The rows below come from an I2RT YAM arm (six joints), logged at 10 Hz.
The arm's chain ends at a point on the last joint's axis. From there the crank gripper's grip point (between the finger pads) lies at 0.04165 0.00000 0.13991 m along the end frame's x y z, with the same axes.
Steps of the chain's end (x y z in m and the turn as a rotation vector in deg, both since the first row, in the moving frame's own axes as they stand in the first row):
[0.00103, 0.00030, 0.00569, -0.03, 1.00, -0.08]
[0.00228, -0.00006, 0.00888, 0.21, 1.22, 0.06]
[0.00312, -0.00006, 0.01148, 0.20, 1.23, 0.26]
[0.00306, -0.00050, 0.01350, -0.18, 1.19, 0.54]
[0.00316, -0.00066, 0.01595, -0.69, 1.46, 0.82]
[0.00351, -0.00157, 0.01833, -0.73, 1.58, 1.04]
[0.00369, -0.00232, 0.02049, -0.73, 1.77, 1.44]
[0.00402, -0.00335, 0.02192, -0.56, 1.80, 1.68]
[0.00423, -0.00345, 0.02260, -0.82, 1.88, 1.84]
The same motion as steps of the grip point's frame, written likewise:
[0.00347, 0.00031, 0.00494, -0.03, 1.00, -0.08]
[0.00525, -0.00053, 0.00796, 0.21, 1.22, 0.06]
[0.00611, -0.00035, 0.01055, 0.20, 1.23, 0.26]
[0.00595, 0.00034, 0.01260, -0.18, 1.19, 0.54]
[0.00669, 0.00164, 0.01483, -0.69, 1.46, 0.82]
[0.00733, 0.00100, 0.01711, -0.73, 1.58, 1.04]
[0.00796, 0.00055, 0.01912, -0.73, 1.77, 1.44]
[0.00836, -0.00070, 0.02053, -0.56, 1.80, 1.68]
[0.00874, -0.00005, 0.02113, -0.82, 1.88, 1.84]

